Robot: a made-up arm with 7 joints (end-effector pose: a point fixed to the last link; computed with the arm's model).
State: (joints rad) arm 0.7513 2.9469 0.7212 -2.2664 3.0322 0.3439 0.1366
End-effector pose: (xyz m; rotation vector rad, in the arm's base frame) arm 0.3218 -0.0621 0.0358 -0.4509 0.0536 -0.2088
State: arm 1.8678 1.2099 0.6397 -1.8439 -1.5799 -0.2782 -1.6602
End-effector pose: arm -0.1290 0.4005 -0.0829 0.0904 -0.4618 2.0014
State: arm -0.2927 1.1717 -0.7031 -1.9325 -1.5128 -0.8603 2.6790
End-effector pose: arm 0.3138 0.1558 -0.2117 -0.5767 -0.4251 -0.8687
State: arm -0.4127 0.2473 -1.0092 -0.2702 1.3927 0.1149 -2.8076
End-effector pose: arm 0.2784 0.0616 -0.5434 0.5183 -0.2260 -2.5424
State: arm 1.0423 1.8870 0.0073 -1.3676 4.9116 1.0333 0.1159
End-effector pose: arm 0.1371 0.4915 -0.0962 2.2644 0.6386 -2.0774
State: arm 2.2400 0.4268 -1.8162 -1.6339 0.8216 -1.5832 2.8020
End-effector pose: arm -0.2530 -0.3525 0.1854 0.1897 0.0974 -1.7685
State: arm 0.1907 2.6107 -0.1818 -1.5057 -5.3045 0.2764 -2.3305
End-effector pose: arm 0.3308 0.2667 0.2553 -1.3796 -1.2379 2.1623
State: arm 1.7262 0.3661 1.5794 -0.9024 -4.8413 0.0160 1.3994
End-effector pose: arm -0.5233 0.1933 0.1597 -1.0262 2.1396 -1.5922
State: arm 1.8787 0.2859 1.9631 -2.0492 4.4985 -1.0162 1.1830
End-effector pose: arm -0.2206 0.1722 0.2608 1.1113 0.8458 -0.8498
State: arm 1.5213 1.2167 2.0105 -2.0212 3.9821 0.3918 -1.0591
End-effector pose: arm 0.0288 0.3019 0.2437 -0.9742 -1.8820 0.0865
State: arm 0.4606 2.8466 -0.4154 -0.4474 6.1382 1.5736 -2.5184
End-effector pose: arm 0.3010 0.2551 0.4656 -0.1172 2.6261 0.6149
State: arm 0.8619 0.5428 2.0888 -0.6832 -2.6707 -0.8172 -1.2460
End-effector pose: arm -0.4603 0.3430 -0.1694 -0.1442 0.9490 -1.8857
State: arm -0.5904 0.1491 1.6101 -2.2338 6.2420 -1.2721 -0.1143
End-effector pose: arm 0.1332 0.2825 -0.1288 -1.8024 1.5998 -0.1160
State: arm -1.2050 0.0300 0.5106 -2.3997 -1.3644 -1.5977 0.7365
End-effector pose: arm 0.2607 0.0123 0.1387 -0.8755 1.6431 1.1819
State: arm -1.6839 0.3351 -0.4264 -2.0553 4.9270 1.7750 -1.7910
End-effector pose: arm 0.2158 -0.2143 0.2296 2.2059 -0.5182 -0.1115
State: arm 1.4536 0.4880 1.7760 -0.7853 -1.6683 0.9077 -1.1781
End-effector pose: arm -0.5230 0.2645 0.0752 -0.1894 2.6901 -0.1358
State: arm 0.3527 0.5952 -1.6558 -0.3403 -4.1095 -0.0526 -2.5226
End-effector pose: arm -0.2186 0.2455 -0.5173 -0.1472 0.4838 -1.8940
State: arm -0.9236 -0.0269 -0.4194 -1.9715 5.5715 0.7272 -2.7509
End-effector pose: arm 0.3280 -0.2295 0.0131 -2.5926 -0.0394 1.1582
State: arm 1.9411 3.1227 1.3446 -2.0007 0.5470 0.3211 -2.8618
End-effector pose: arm 0.3005 -0.0980 -0.2350 -0.7018 0.4636 1.2055
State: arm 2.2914 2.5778 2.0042 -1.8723 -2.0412 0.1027 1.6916
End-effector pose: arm 0.3825 0.1197 -0.1343 0.7143 -1.6010 -2.0450
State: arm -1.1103 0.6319 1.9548 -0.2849 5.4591 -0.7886 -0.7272
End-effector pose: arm 0.4903 0.3233 -0.1778 1.2283 -1.6220 0.6576
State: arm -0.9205 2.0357 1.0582 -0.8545 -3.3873 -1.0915 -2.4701
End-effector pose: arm -0.1353 0.4048 0.3998 0.8207 -2.0292 1.9050
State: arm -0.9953 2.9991 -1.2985 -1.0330 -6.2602 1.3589 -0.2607
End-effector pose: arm -0.2434 0.3435 0.3785 1.8292 1.3416 1.0715
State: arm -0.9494 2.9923 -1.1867 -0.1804 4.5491 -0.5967 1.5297
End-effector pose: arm -0.4049 0.2085 0.4112 1.6284 0.7493 0.6949
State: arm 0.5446 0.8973 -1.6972 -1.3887 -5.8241 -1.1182 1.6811
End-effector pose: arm -0.2979 0.1173 -0.4045 -1.3887 0.3094 1.1253
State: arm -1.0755 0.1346 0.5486 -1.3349 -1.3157 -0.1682 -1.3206
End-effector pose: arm 0.5217 0.0515 0.0175 2.5972 -0.7605 -0.9597
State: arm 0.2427 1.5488 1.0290 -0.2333 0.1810 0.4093 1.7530
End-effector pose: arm -0.0056 0.6123 0.0420 0.5359 -1.8092 2.2499
